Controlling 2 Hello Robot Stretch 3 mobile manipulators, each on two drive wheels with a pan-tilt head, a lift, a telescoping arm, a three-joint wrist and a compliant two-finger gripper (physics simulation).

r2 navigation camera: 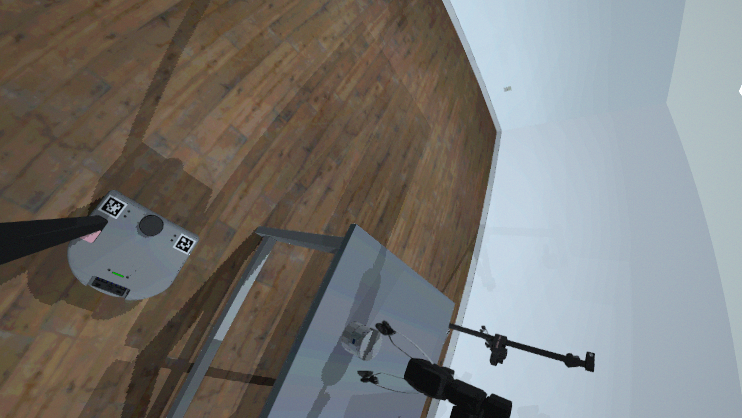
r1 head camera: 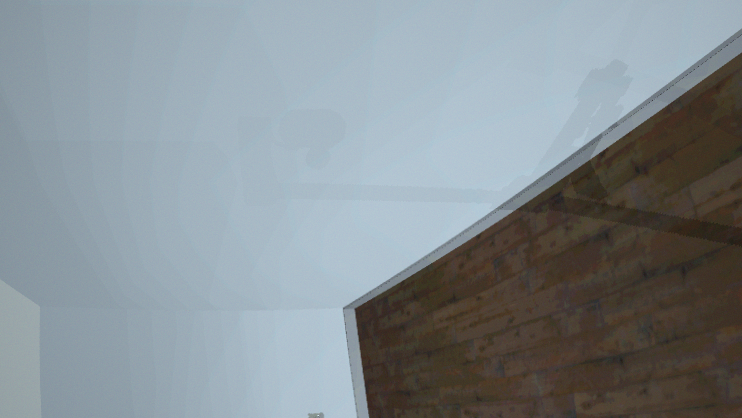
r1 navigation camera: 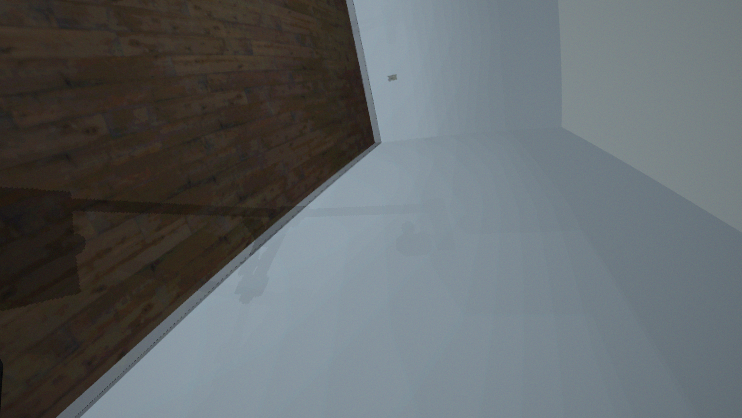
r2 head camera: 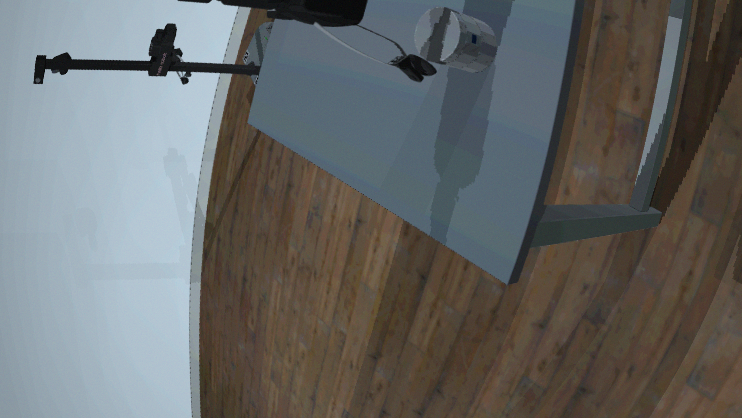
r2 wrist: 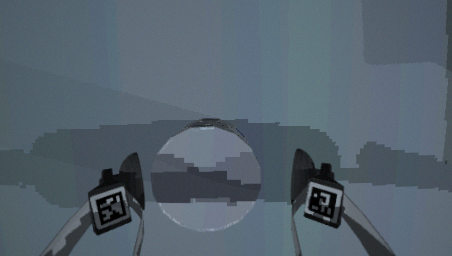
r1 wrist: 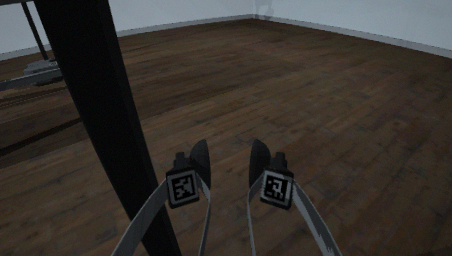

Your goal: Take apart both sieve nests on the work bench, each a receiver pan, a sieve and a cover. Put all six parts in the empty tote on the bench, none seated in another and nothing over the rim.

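Note:
One sieve nest, a clear-topped metallic cylinder with a small blue mark on its side (r2 head camera: 469,46) (r2 navigation camera: 354,340) (r2 wrist: 206,217), stands on the grey work bench (r2 head camera: 332,103) (r2 navigation camera: 410,301) (r2 wrist: 200,50). Its separate layers cannot be told apart. The r2 gripper (r2 navigation camera: 375,352) (r2 wrist: 217,162) is open; in the r2 wrist view its fingers are on either side of the nest's round top, apart from it. In the r2 head view part of this gripper is cut off. The r1 gripper (r1 wrist: 230,160) is open and empty, with wooden floor behind it. The second nest and the tote do not show.
A dark post (r1 wrist: 112,125) stands close left of the r1 gripper. Robot r1's mast (r2 head camera: 114,65) (r2 navigation camera: 540,353) rises beyond the bench's far edge. Robot r2's base (r2 navigation camera: 140,254) is on the floor at the opposite side. A wall outlet (r1 navigation camera: 392,77) (r2 navigation camera: 507,88) shows beyond the floor.

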